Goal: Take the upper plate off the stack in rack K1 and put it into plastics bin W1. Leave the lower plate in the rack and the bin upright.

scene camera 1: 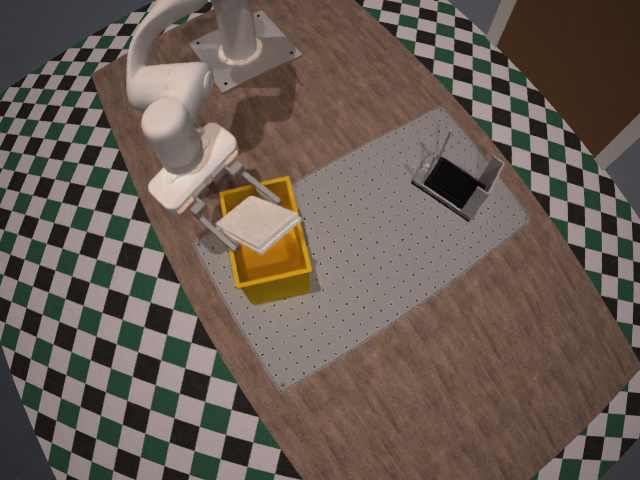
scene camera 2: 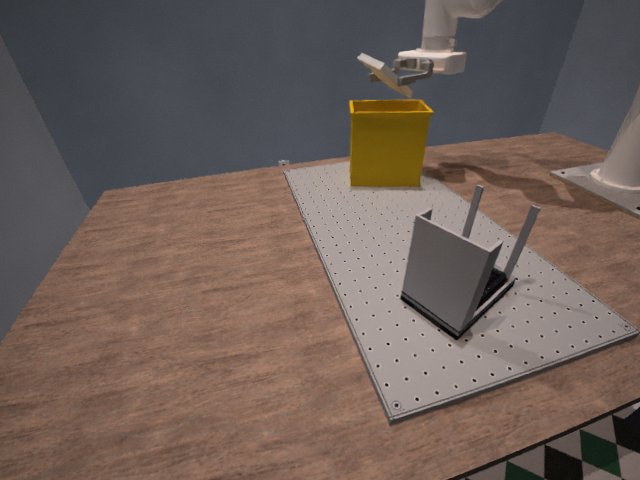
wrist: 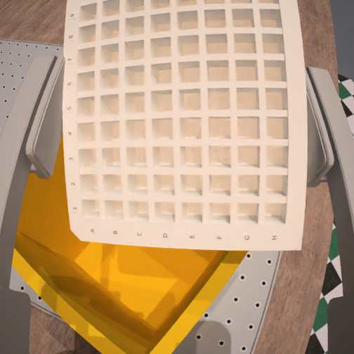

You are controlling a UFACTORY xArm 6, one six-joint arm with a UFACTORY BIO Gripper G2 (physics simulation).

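Places are measured from the arm's base along level axes (x ahead, y left, z up), in millimetres.
Where they show: hand at its tool point: (scene camera 1: 248,218); arm's base at its link origin: (scene camera 1: 240,51) (scene camera 2: 617,182).
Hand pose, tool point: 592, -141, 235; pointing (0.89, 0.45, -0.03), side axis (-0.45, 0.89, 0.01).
Each offset is from my tool point to the top centre of the thing, as dx, dy, dz. Level surfaces: height alone.
The cream upper plate (scene camera 1: 258,219) (scene camera 2: 383,72) (wrist: 165,130) is held between the two fingers of my gripper (scene camera 1: 257,224) (scene camera 2: 387,78) (wrist: 182,145). The plate is tilted, with its left end higher in scene camera 2. It hangs above the open top of the yellow bin W1 @(+6, +17, -56) (scene camera 1: 281,290) (scene camera 2: 387,149) (wrist: 195,300). The bin stands upright. The black lower plate @(+13, +453, -201) (scene camera 1: 451,182) (scene camera 2: 494,282) sits in rack K1 @(+5, +448, -89) (scene camera 1: 491,175) (scene camera 2: 444,273). In scene camera 2 the rack's tall panel hides most of the lower plate. The rack's label does not show.
The bin and the rack stand on a grey perforated board @(dz -235) (scene camera 1: 361,248) (scene camera 2: 356,248), at opposite ends. The rack has a tall panel on one side and thin upright posts. The board lies on a brown wooden table @(dz -248) (scene camera 1: 465,351) (scene camera 2: 180,310). The arm's base plate (scene camera 1: 273,49) is bolted to the table.
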